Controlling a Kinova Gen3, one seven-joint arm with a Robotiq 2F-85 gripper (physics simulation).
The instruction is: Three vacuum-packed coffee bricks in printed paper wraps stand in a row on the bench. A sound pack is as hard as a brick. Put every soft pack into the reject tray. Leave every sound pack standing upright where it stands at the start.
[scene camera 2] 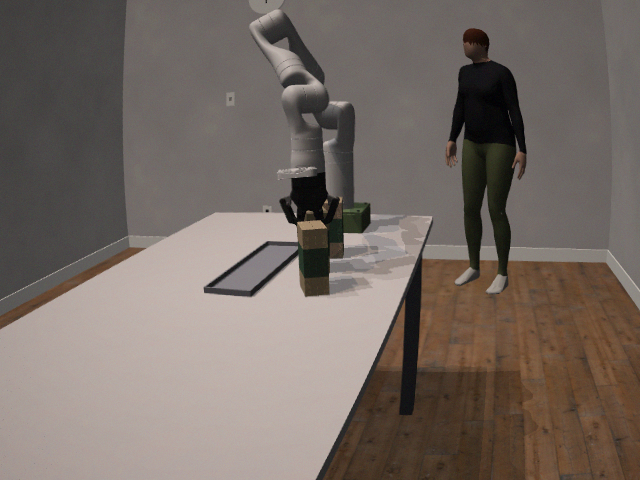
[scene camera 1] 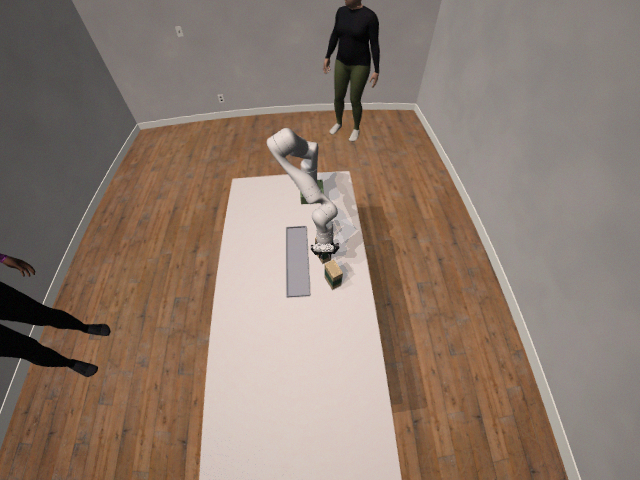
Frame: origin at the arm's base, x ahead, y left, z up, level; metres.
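Seen in the pictures: gripper, fingertip midpoint: (scene camera 1: pixel 325 257).
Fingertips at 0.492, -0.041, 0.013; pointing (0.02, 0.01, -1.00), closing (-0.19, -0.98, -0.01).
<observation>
A point is followed by its place in that frame, as x, y, z.
The nearest coffee brick (scene camera 1: pixel 333 274) @(0.623, -0.038, 0.075) (scene camera 2: pixel 313 260) @(0.634, -0.024, 0.011), tan with a green band, stands upright. Directly behind it, the middle brick (scene camera 1: pixel 324 258) @(0.483, -0.041, -0.014) (scene camera 2: pixel 308 214) @(0.483, -0.045, 0.075) is between the fingers of my gripper (scene camera 1: pixel 324 254) @(0.492, -0.041, 0.013) (scene camera 2: pixel 310 218). Its tan top looks narrow and pinched, and the rest of it is mostly hidden by the nearest brick. My fingertips are partly hidden too. The far brick (scene camera 2: pixel 336 235) @(0.349, 0.008, -0.006) stands upright behind the gripper; the arm covers it in scene camera 1. The flat grey reject tray (scene camera 1: pixel 298 262) @(0.444, -0.170, -0.062) (scene camera 2: pixel 255 268) @(0.438, -0.183, -0.062) lies left of the row, with no pack in it.
The white bench (scene camera 1: pixel 289 372) @(0.967, -0.331, -0.065) (scene camera 2: pixel 180 351) @(0.941, -0.234, -0.065) carries everything. My arm stands on a green base (scene camera 1: pixel 304 198) @(0.060, -0.045, -0.016) (scene camera 2: pixel 356 217) @(0.081, 0.054, -0.018) at the bench's far end. A person (scene camera 1: pixel 354 41) (scene camera 2: pixel 485 108) stands on the floor beyond the bench; another person's legs (scene camera 1: pixel 43 315) show at the left in scene camera 1.
</observation>
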